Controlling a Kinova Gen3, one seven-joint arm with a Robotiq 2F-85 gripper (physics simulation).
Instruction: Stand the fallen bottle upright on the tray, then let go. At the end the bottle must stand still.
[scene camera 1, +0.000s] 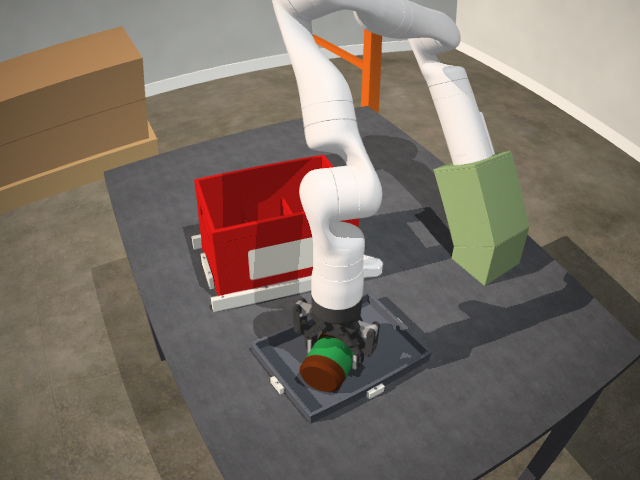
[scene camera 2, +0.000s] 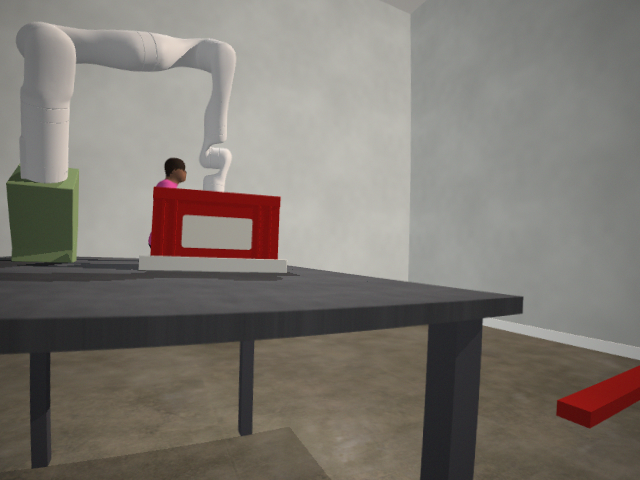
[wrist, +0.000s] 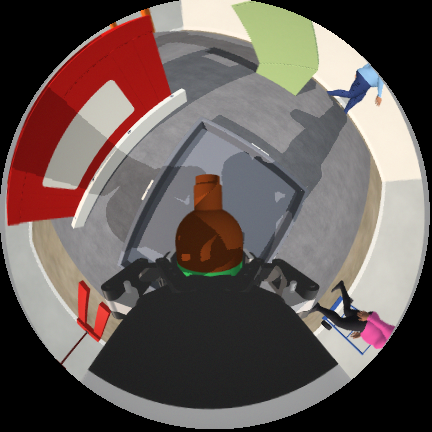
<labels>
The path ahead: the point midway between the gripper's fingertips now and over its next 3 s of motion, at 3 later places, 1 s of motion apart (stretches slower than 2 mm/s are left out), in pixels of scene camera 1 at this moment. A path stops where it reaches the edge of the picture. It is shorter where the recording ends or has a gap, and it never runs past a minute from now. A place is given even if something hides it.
The gripper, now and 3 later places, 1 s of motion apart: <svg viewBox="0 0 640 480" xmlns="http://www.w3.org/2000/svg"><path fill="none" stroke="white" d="M334 358L339 308L341 243L336 240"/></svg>
</labels>
